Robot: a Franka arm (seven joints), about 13 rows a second.
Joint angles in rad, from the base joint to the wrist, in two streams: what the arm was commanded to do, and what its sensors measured. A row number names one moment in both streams.
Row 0, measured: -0.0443, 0.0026, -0.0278, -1.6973, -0.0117, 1.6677, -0.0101
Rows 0 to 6, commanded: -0.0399, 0.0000, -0.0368, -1.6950, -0.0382, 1.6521, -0.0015; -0.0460, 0.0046, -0.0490, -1.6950, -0.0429, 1.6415, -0.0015; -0.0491, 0.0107, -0.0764, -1.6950, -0.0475, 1.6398, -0.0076; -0.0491, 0.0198, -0.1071, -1.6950, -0.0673, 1.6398, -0.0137; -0.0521, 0.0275, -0.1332, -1.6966, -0.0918, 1.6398, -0.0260; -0.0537, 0.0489, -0.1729, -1.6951, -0.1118, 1.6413, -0.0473; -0.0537, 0.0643, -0.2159, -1.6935, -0.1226, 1.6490, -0.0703
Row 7, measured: -0.0525, 0.0317, -0.1561, -1.7038, -0.0946, 1.6493, -0.0353
